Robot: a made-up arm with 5 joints.
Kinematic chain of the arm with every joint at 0, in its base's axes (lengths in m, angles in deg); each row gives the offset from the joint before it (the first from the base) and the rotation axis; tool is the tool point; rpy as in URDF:
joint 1: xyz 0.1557 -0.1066 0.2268 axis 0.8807 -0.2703 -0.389
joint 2: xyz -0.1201 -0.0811 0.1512 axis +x
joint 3: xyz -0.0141 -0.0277 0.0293 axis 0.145 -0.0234 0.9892
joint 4: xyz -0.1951 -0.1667 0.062 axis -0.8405 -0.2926 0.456
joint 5: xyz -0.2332 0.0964 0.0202 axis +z
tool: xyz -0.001 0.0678 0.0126 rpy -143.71 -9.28 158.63
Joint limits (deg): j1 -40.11..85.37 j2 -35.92..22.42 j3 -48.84..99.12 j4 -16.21..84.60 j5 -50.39..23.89
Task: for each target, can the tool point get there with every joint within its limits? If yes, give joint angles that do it. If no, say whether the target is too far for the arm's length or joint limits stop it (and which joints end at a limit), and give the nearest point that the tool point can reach.
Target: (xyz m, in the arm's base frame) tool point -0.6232 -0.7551 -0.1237
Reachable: no: too far | nearest point -0.4038 -0.5432 -0.0021 | short by 0.328 m
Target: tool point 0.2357 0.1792 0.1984
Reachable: no: joint limits stop it (at a limit: joint 2, joint 3) | nearest point -0.1993 0.1439 0.3868 | short by 0.475 m
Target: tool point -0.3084 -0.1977 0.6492
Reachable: yes | joints -26.66 -20.98 12.32 -0.16 -17.07
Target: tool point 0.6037 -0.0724 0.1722
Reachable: no: joint limits stop it (at a limit: joint 1, joint 2, joint 3, joint 4, joint 5) | nearest point 0.3959 -0.4164 0.3073 | short by 0.424 m
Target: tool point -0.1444 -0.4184 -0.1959
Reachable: yes | joints 59.15 -5.36 63.27 69.75 -16.22
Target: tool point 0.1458 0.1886 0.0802
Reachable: no: joint limits stop it (at a limit: joint 1, joint 2) | nearest point 0.0473 -0.0194 -0.2516 | short by 0.404 m
